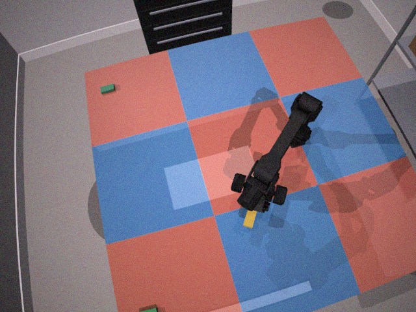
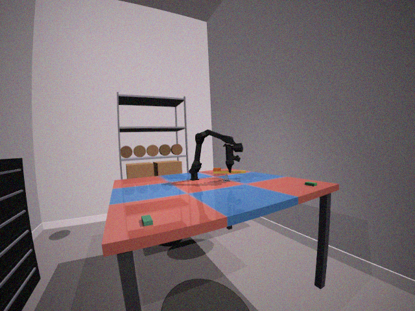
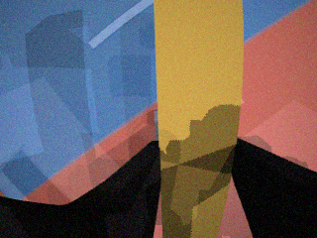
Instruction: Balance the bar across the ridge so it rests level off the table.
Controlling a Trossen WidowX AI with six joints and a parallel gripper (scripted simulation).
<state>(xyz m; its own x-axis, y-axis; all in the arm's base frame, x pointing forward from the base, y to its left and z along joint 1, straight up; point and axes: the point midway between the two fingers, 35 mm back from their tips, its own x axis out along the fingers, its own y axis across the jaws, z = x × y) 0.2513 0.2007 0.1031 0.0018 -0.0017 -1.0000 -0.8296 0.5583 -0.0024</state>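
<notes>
My gripper tip is now 4 cm above the grey wedge, 3 cm to the left of it and 2 cm past it. From my gripper tip the other things lie so: green block: 70 cm to the right, 49 cm ahead, 6 cm below.
</notes>
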